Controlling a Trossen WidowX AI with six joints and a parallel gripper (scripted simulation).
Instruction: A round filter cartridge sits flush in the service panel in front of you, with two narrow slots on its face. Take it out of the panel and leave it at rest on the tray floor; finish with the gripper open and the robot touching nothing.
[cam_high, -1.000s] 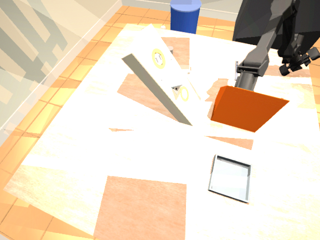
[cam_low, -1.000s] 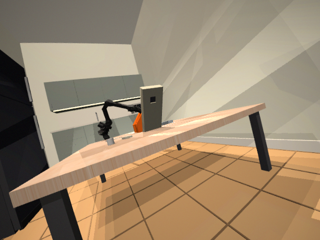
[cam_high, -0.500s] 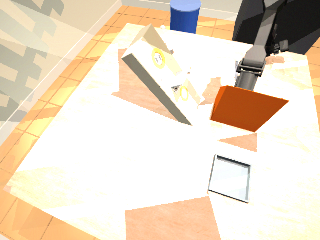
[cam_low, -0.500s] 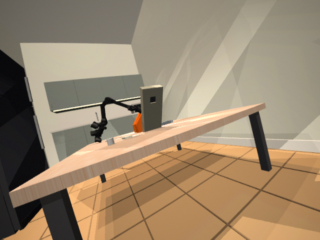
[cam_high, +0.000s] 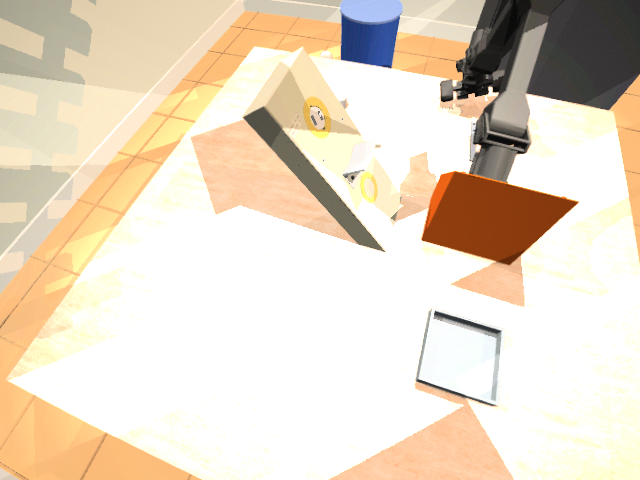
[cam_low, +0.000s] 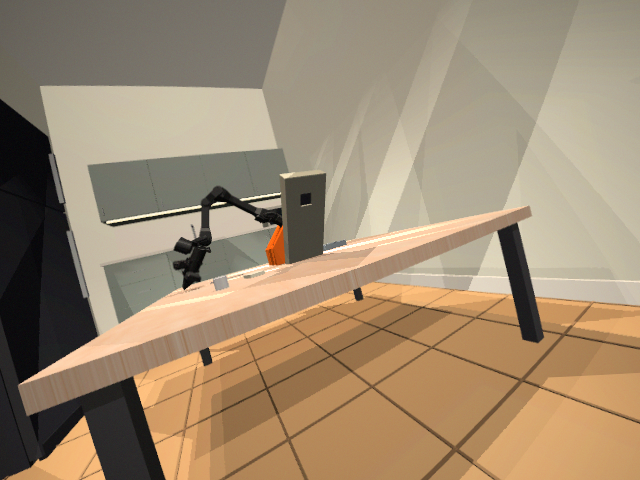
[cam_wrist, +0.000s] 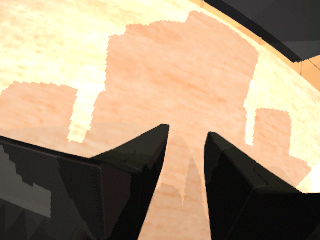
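Now: the round filter cartridge 280 mm ahead of my gripper tip, 590 mm to the left of it and 260 mm above it. From my gripper tip the other things lie so: grey tray (160 mm behind, 820 mm to the left).
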